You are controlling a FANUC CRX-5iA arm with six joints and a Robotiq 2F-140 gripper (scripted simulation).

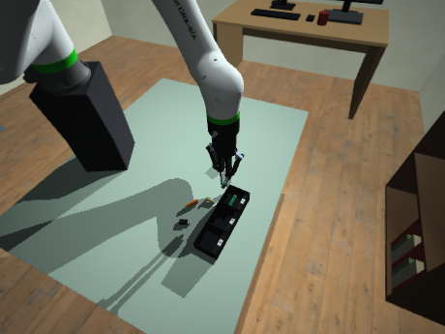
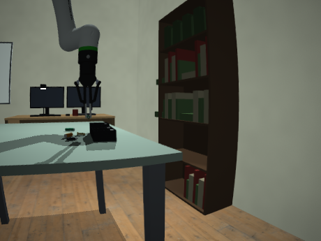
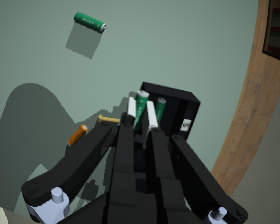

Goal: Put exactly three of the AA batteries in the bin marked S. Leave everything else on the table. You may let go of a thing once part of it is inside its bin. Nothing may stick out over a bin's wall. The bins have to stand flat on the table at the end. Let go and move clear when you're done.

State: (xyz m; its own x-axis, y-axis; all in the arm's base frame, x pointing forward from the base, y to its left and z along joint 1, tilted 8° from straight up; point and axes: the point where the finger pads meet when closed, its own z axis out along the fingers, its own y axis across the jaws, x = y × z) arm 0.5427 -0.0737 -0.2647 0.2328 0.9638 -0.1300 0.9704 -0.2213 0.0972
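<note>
Now: hand 10 cm above the small yellow piece, 5 cm to the left of it and 5 cm past it. Round my hand: orange battery 11 cm behind, 10 cm below, 8 cm to the right; small dark piece 15 cm to the right, 11 cm behind, 10 cm below.
</note>
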